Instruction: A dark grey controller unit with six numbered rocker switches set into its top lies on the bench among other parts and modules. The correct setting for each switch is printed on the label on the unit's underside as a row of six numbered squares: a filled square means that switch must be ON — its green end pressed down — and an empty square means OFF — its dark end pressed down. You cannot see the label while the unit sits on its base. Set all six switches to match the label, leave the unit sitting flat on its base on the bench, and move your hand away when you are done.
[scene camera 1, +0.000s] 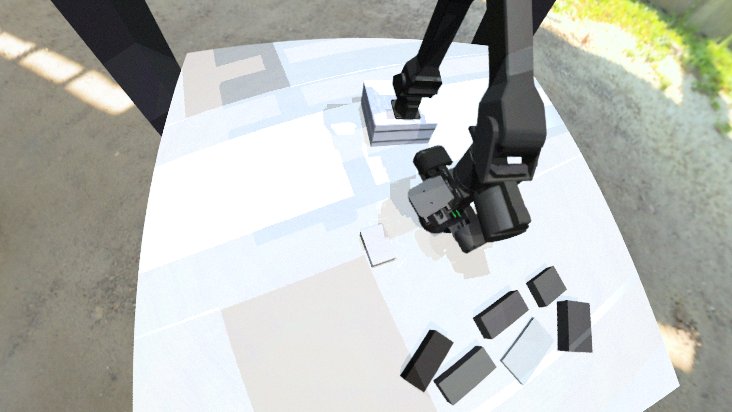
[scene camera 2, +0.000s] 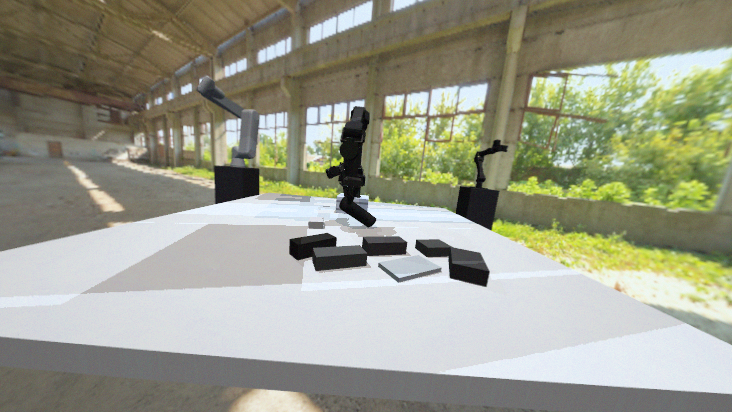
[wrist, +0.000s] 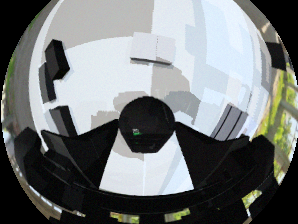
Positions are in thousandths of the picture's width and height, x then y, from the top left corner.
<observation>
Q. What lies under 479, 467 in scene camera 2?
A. My gripper.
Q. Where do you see a light grey slab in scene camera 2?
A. At 558, 652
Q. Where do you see my gripper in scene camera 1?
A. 596, 521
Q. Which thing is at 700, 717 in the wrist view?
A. My gripper.
</observation>
